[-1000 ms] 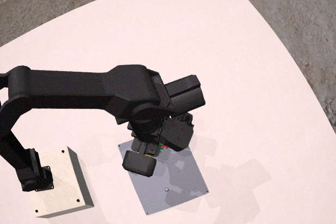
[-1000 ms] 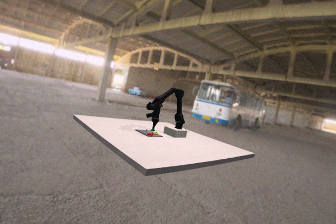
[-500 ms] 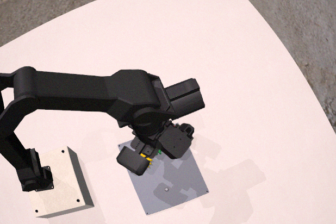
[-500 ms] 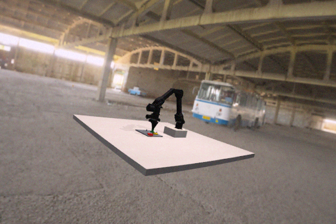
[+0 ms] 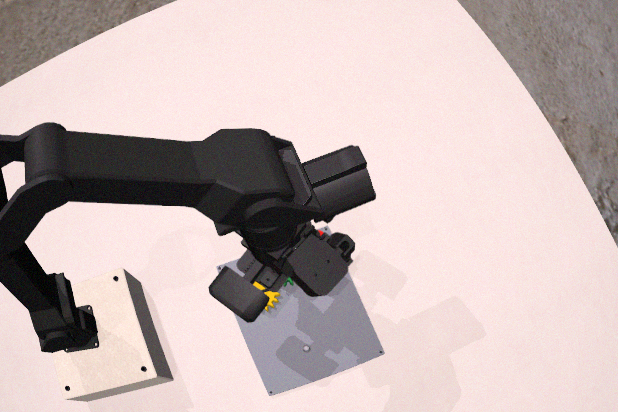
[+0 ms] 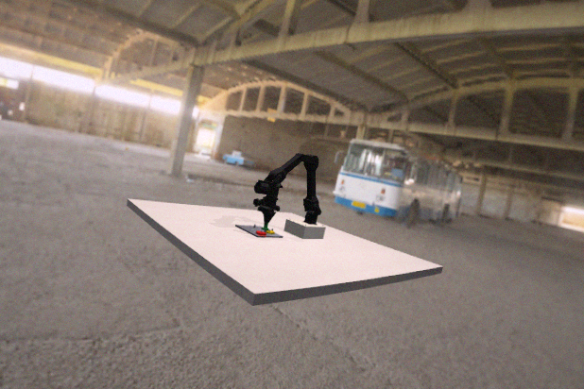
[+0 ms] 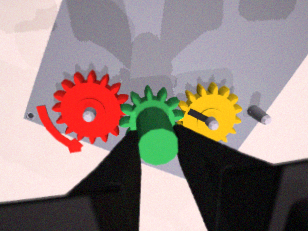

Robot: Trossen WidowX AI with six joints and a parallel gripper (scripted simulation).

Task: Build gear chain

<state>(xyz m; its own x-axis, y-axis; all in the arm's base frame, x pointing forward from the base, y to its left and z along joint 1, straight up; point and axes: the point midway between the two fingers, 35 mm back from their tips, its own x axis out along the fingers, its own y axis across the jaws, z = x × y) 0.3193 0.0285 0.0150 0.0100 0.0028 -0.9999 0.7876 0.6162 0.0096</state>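
My gripper tip is 4 cm past the yellow gear, 2 cm to the left of it and 4 cm above it. From my gripper tip the other things lie so: green gear (1 cm below); then red arrow (5 cm ahead, 5 cm to the left, 5 cm below).
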